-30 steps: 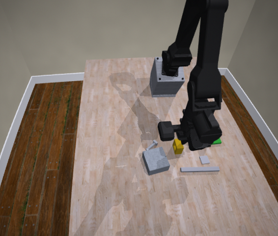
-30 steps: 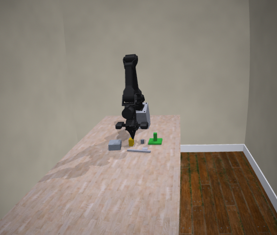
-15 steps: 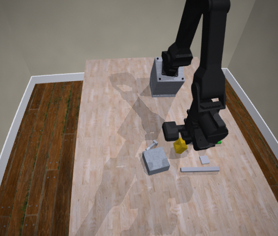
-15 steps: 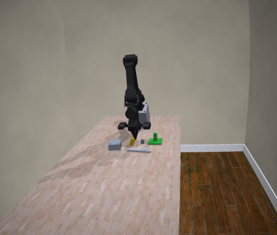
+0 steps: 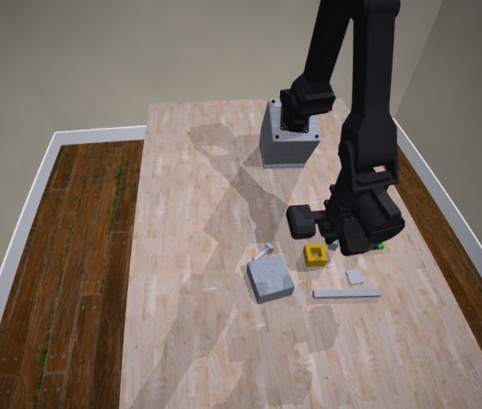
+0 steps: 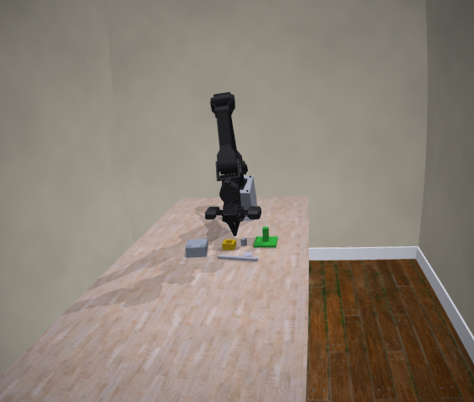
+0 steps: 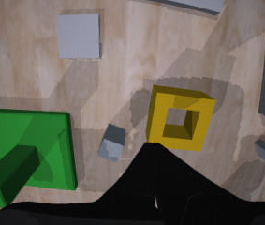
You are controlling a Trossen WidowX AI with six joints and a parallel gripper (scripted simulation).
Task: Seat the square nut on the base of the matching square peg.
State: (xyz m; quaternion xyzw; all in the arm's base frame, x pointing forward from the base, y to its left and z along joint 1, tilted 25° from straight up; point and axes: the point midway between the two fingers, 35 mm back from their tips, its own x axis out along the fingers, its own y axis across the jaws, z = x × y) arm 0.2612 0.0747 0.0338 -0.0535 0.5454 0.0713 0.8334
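Right now the grey cube is 20 mm behind my hand, 20 mm to the left of it and 60 mm below it. Also, from my hand: flat grey square 50 mm ahead, 60 mm to the left, 80 mm below; bolt 10 mm ahead, 120 mm to the right, 70 mm below; long grey bar 90 mm ahead, 40 mm to the left, 70 mm below.
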